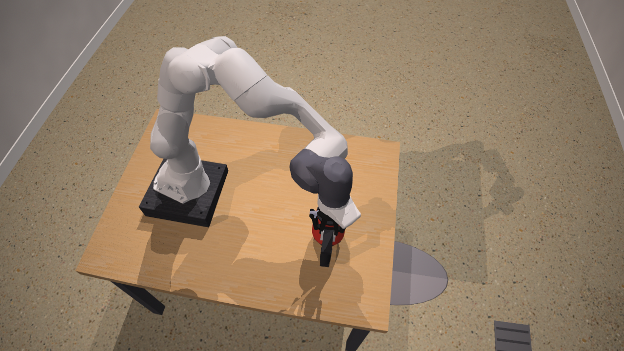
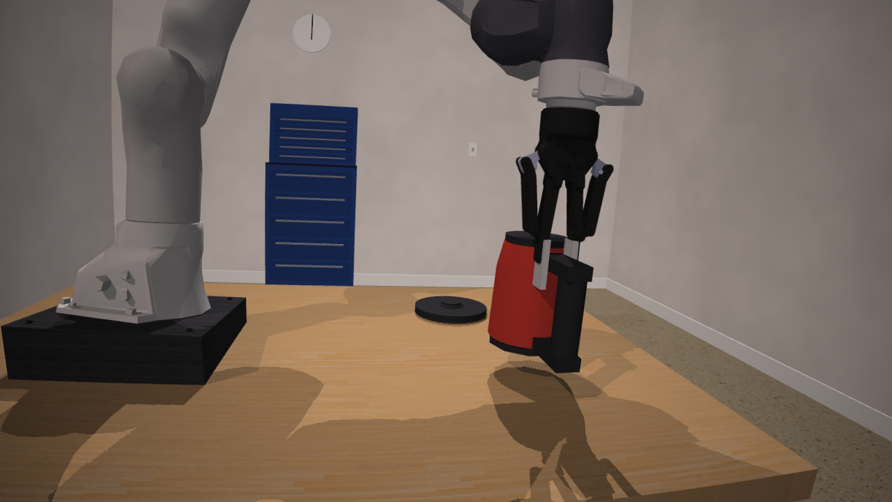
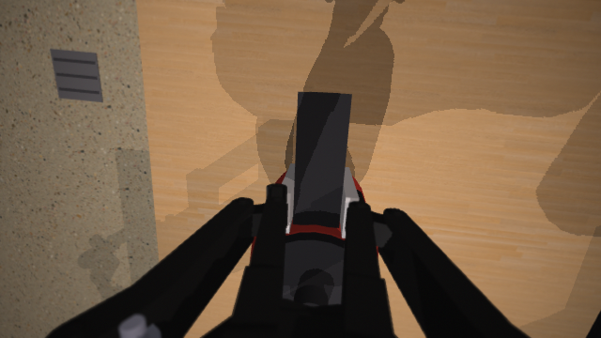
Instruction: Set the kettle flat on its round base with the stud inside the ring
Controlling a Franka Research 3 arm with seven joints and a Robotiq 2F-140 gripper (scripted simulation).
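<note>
Right now my hand is 30 mm to the right of the kettle and 50 mm above it. Round my hand: round black base: 90 mm behind, 370 mm to the left, 170 mm below.
</note>
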